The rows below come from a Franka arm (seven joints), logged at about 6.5 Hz.
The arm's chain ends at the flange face. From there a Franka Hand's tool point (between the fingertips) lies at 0.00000 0.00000 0.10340 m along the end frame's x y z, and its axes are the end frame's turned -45 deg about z.
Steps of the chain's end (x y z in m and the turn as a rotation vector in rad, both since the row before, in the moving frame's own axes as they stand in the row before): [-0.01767 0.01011 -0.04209 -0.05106 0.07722 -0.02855]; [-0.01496 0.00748 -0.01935 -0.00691 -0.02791 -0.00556]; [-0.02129 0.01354 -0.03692 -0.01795 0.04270 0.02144]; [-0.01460 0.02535 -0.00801 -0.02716 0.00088 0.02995]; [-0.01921 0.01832 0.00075 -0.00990 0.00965 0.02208]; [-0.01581 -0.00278 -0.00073 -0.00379 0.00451 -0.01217]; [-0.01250 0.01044 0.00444 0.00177 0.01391 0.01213]
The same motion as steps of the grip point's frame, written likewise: [-0.01760 0.00399 -0.04253 -0.09071 0.01850 -0.02855]; [-0.01842 -0.00682 -0.01939 0.01485 -0.02462 -0.00556]; [-0.02287 -0.00103 -0.03703 -0.04289 0.01750 0.02144]; [-0.03020 0.00962 -0.00805 -0.01983 -0.01858 0.02995]; [-0.02657 0.00080 0.00074 -0.01382 -0.00018 0.02208]; [-0.00916 -0.01254 -0.00073 -0.00587 0.00051 -0.01217]; [-0.01508 -0.00056 0.00443 -0.00858 0.01109 0.01213]
